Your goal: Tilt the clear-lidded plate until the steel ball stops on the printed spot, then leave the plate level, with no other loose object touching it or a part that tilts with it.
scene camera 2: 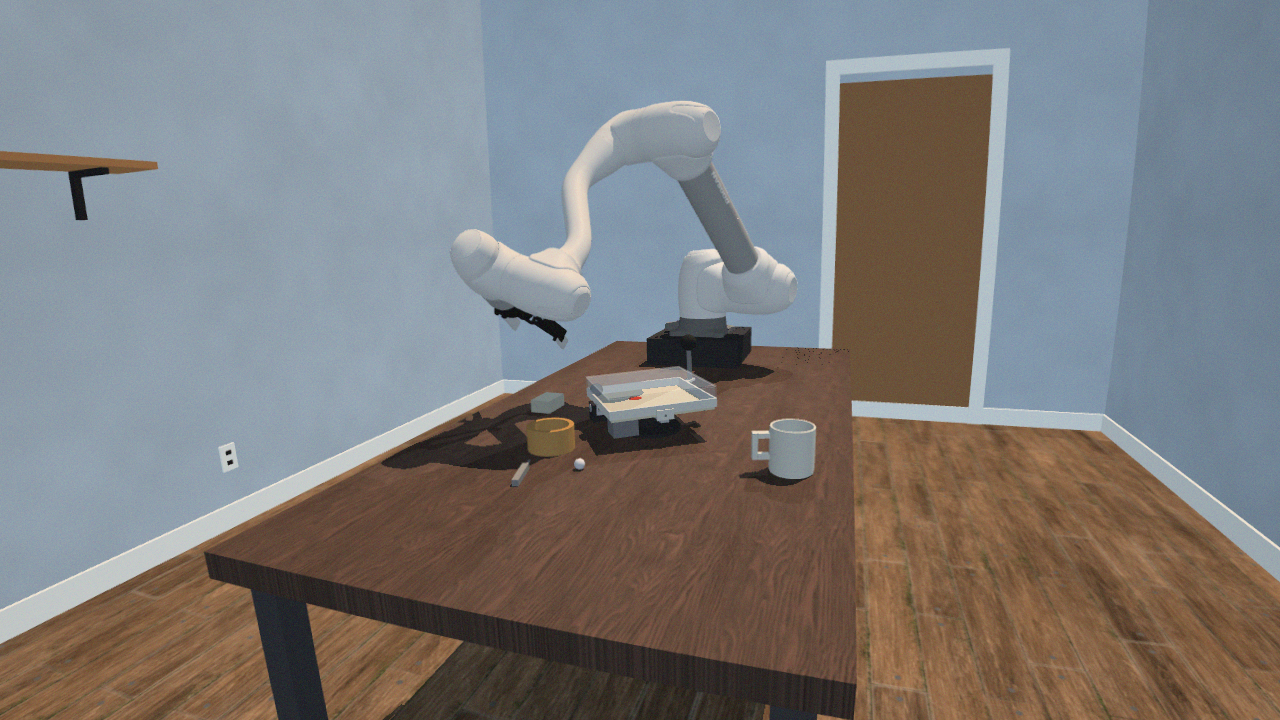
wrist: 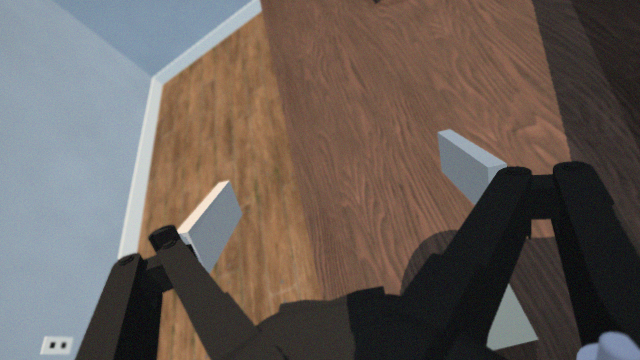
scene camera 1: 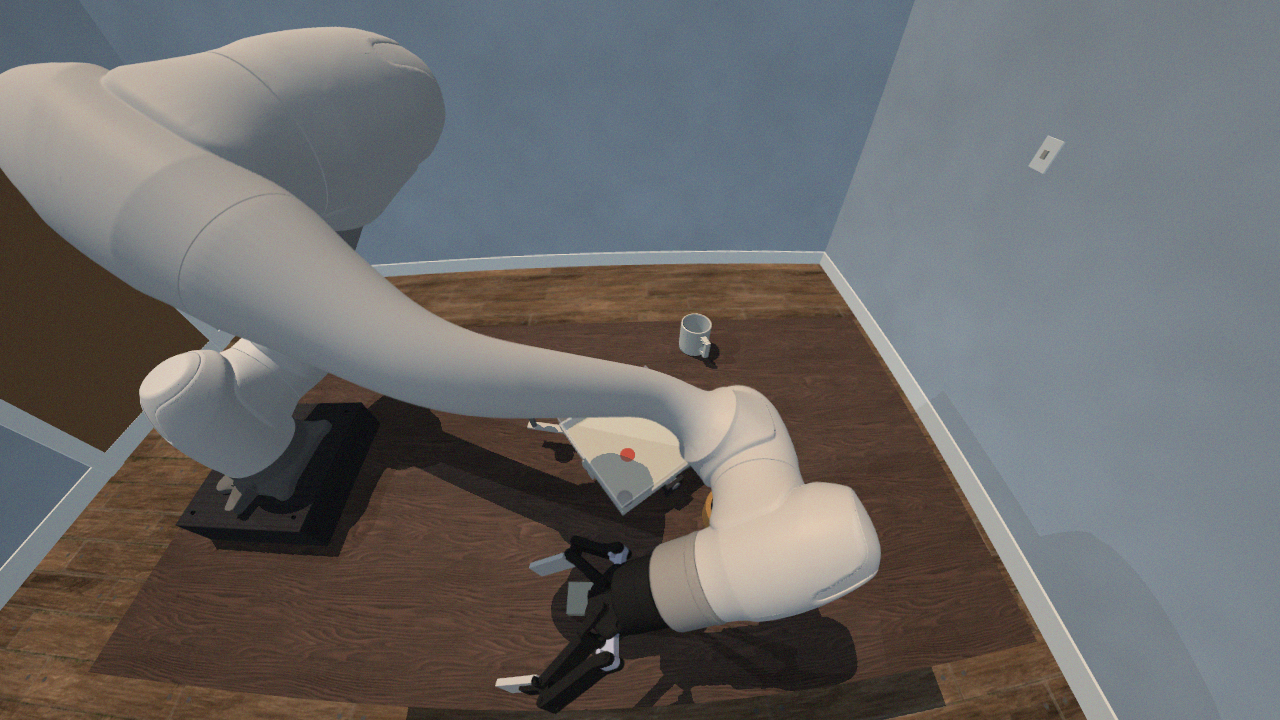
Note:
I see my gripper, a white mug, a tan ring and a clear-lidded plate.
My gripper also shows in scene camera 2 and in the wrist view.

